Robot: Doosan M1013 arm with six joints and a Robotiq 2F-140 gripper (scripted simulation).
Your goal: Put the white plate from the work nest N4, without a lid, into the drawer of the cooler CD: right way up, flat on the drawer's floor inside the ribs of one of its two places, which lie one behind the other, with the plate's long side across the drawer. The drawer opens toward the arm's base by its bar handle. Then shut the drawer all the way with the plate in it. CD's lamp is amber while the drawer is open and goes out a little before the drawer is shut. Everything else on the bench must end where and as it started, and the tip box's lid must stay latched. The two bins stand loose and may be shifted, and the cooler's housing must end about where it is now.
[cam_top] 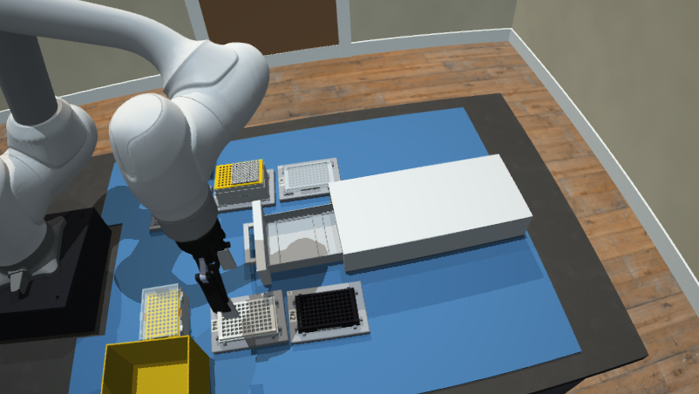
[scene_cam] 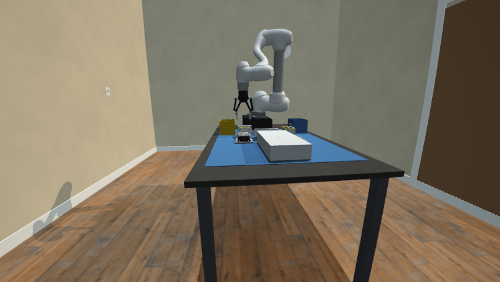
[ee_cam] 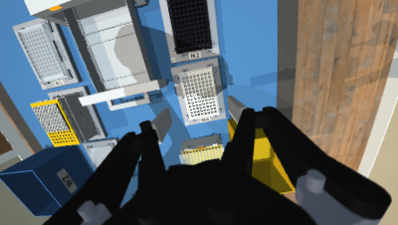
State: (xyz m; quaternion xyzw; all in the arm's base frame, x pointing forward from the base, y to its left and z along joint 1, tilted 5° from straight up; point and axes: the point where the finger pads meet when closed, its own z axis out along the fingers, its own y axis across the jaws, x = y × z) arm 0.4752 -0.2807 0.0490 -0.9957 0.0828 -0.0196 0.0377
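Now: the white plate 14 cm below my hand. From my hand the other things lie so: yellow bin (20 cm behind, 13 cm below, 10 cm to the right); tip box (17 cm behind, 12 cm below, 5 cm to the left); black plate (17 cm ahead, 14 cm below, 4 cm to the right).
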